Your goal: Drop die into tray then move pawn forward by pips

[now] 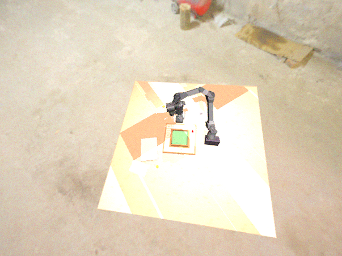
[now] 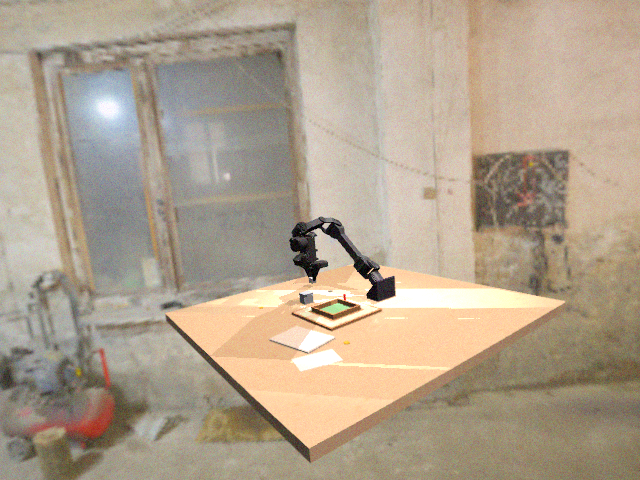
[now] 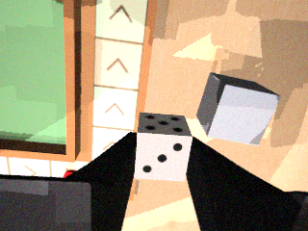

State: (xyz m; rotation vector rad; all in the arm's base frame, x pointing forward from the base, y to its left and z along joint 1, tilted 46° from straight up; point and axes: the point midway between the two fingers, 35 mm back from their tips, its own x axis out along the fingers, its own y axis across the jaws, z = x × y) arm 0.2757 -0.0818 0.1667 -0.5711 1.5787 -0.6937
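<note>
Right now my gripper tip is 11 cm past the red pawn, 9 cm to the right of it and 10 cm above it. The rest, counted from my gripper tip: grey-blue cube (2 cm behind, 8 cm to the right, 10 cm below); then green dice tray (15 cm to the left, 12 cm below); then white die (right at my gripper tip).
</note>
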